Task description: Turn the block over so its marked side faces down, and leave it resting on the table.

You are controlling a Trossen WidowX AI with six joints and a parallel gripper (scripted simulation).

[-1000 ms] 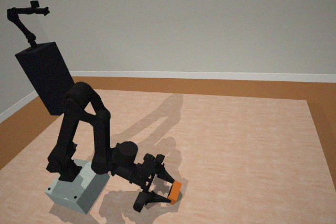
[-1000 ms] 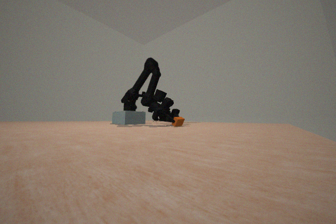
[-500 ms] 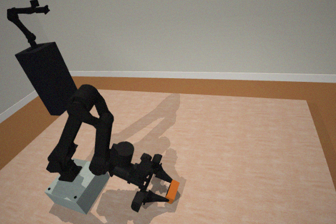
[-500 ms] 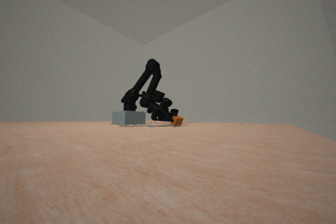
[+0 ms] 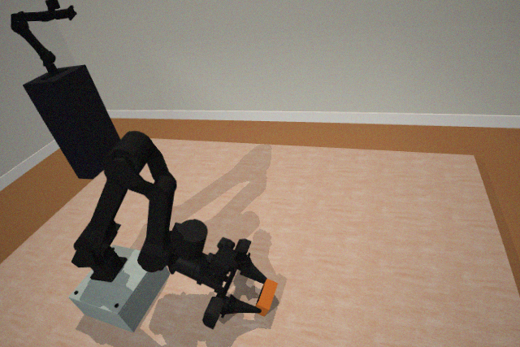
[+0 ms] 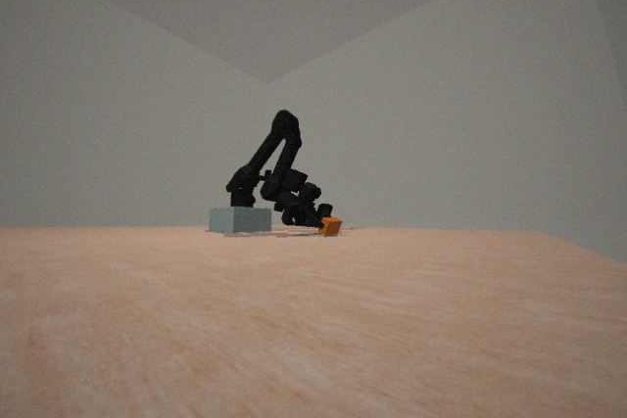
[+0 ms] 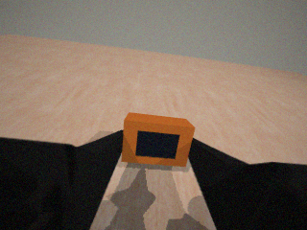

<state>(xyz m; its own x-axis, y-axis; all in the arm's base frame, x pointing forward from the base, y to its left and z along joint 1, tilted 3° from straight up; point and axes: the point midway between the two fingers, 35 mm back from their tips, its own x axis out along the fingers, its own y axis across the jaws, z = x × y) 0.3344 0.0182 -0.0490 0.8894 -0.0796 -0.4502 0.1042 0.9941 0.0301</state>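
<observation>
My gripper tip is 1 cm past the orange block.
</observation>
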